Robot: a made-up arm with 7 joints.
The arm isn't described. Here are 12 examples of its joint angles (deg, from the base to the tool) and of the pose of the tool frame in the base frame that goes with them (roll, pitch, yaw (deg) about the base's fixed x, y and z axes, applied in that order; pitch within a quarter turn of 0, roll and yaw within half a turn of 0; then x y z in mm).
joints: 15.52 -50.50 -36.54 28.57 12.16 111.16 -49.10
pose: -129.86 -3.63 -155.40 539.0 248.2 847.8
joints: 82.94 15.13 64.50 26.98 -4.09 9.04 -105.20
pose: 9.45 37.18 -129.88 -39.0 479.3 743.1
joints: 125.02 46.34 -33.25 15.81 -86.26 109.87 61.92
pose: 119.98 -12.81 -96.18 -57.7 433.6 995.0
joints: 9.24 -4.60 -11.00 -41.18 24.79 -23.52 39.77
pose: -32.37 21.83 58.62 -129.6 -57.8 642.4
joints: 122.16 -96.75 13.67 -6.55 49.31 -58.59 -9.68
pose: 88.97 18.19 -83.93 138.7 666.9 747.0
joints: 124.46 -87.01 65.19 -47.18 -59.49 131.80 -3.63
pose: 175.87 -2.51 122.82 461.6 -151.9 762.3
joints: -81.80 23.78 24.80 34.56 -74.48 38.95 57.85
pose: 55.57 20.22 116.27 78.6 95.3 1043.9
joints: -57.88 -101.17 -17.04 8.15 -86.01 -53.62 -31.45
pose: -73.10 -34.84 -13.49 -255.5 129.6 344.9
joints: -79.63 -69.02 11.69 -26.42 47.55 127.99 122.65
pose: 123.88 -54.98 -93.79 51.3 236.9 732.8
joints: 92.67 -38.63 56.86 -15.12 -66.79 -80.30 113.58
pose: -62.43 10.75 7.15 197.2 308.1 522.9
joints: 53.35 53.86 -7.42 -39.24 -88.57 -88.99 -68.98
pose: 143.60 9.53 161.45 467.3 -248.5 740.4
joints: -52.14 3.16 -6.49 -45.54 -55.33 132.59 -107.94
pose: -30.21 -67.54 -155.33 227.4 672.0 578.9
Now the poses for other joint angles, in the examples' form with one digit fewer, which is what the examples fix.
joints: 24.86 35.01 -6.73 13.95 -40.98 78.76 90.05
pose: 44.3 -0.9 35.2 50 237 966
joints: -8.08 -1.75 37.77 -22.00 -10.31 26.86 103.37
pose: 11.1 41.4 143.9 -1 68 749
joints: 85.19 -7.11 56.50 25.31 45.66 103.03 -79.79
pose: -60.8 3.0 -96.6 -98 378 909
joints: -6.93 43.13 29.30 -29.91 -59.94 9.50 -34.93
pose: 39.2 -23.8 -65.1 17 532 391
